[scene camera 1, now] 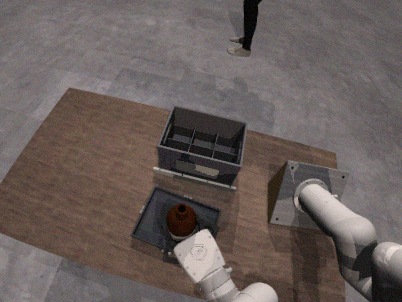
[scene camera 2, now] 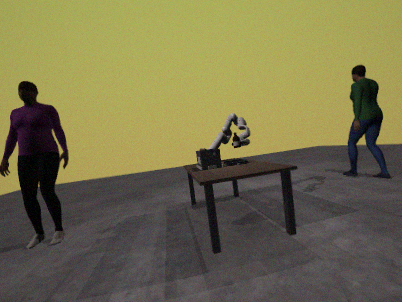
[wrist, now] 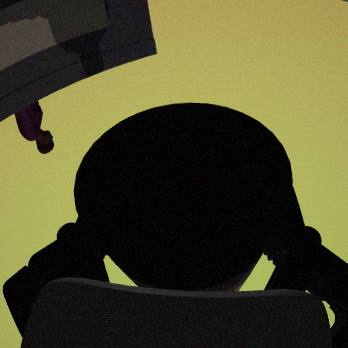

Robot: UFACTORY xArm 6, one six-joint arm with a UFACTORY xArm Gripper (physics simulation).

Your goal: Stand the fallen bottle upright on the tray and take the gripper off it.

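Where they show: gripper, fingertip midpoint: (scene camera 2: pixel 235 143) (wrist: pixel 190 179); arm's base, origin of the base link: (scene camera 1: pixel 310 195).
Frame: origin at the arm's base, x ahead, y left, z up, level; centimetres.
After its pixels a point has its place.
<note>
The brown bottle (scene camera 1: pixel 181 220) {x 42.9, y 16.4, z 16.5 cm} (scene camera 2: pixel 236 137) {x 46.1, y 14.3, z 14.7 cm} (wrist: pixel 185 175) {x 42.4, y 16.8, z 4.5 cm} is held upright, or nearly so, with its neck up. In the scene camera 2 view it hangs in the air above the table, with a gap below it. In the scene camera 1 view it shows over the right part of the dark tray (scene camera 1: pixel 155 215) {x 51.9, y 8.5, z -10.8 cm}. My gripper (scene camera 1: pixel 182 233) (wrist: pixel 190 179) {x 44.3, y 13.6, z 8.3 cm} is shut on the bottle's body, with one finger on each side. The bottle fills the middle of the wrist view as a dark shape. The fingertips are mostly hidden in the scene views.
A grey crate (scene camera 1: pixel 171 159) {x 48.5, y -8.0, z 0.1 cm} (scene camera 2: pixel 207 159) {x 51.4, y -21.3, z -2.3 cm} with dividers stands behind the tray on the wooden table (scene camera 1: pixel 90 165) {x 80.1, y -7.4, z -11.3 cm} (scene camera 2: pixel 250 172) {x 105.5, y -10.8, z -11.3 cm}. The arm's base plate (scene camera 1: pixel 282 210) {x 8.7, y 4.3, z -5.0 cm} is at the right. People stand on the floor away from the table.
</note>
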